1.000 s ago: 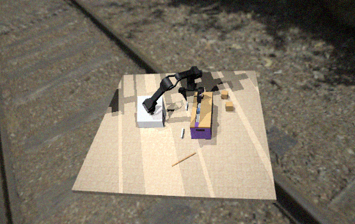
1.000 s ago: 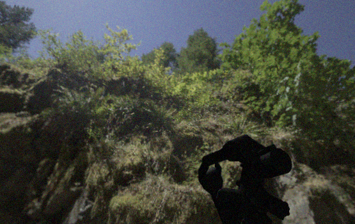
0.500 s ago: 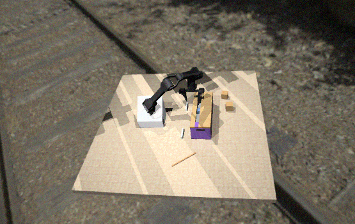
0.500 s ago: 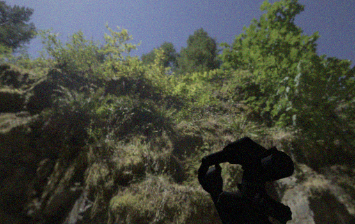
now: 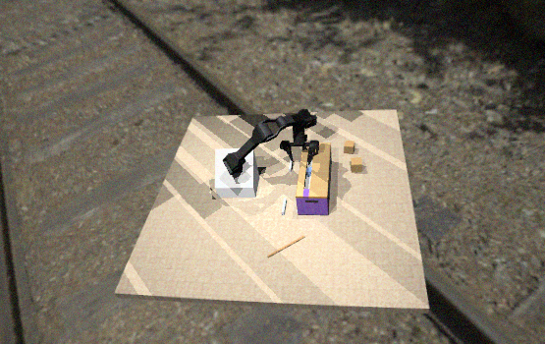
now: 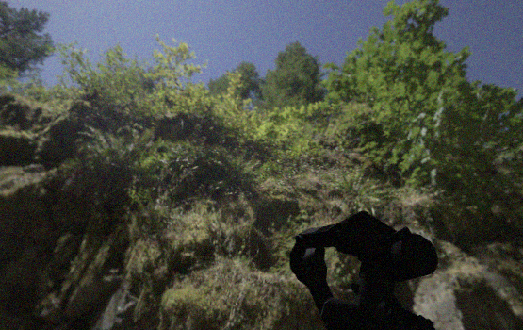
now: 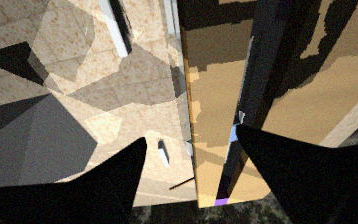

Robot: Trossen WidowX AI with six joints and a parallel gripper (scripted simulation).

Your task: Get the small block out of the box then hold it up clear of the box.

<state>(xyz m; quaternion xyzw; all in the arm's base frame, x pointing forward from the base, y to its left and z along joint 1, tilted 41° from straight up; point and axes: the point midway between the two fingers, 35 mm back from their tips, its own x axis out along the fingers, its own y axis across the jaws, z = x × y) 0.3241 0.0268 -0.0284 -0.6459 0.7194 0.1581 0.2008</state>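
Now: gripper tip 30 mm short of the box, 60 mm to the left of it and 60 mm above it. Also, from my gripper tip: thin wooden stick: 70 mm behind, 430 mm to the right, 120 mm below.
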